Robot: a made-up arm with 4 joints.
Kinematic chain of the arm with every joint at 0, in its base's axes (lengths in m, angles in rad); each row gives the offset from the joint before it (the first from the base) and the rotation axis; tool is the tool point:
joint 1: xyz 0 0 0.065 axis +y
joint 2: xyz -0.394 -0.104 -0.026 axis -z
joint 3: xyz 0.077 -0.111 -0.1 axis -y
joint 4: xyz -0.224 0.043 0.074 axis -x
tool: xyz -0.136 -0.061 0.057
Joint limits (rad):
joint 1: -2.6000..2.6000
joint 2: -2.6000..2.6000
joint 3: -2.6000..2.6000
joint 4: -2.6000..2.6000
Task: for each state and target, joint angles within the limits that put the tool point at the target. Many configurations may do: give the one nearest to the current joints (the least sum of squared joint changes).
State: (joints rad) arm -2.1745 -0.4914 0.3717 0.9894
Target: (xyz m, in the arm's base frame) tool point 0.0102 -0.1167 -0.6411
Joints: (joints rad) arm -1.5139 0.1055 0.2107 1.0946
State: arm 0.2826 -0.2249 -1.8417 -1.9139
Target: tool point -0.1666 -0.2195 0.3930
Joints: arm 0.4180 0.0464 -1.6676 -1.7904
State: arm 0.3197 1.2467 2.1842 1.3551
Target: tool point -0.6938 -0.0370 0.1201
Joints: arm 0.7998 0.9249 1.4244 0.8830
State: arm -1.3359 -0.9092 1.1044 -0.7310
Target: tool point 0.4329 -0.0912 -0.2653
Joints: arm -1.3604 -1.2878 1.7111 -0.7913
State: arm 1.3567 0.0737 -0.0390 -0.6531
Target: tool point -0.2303 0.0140 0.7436
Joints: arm 1.4492 0.8400 0.2954 -0.5788
